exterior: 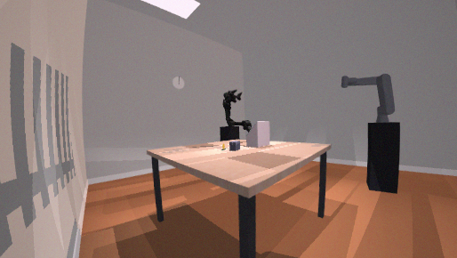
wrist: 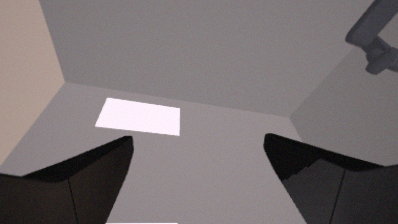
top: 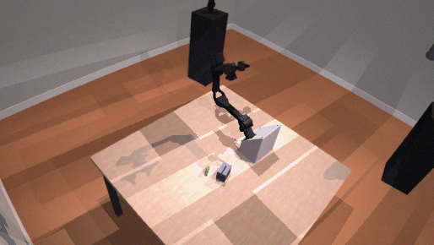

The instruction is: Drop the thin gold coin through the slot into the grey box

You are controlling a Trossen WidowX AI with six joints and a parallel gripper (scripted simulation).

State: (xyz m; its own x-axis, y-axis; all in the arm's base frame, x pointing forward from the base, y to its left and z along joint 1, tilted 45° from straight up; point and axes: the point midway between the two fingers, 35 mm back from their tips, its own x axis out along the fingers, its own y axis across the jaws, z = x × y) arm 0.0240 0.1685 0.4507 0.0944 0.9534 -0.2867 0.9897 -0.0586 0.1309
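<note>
Now: gripper tip 370 mm short of the gold coin, 60 mm to the right of it and 570 mm above it.
</note>
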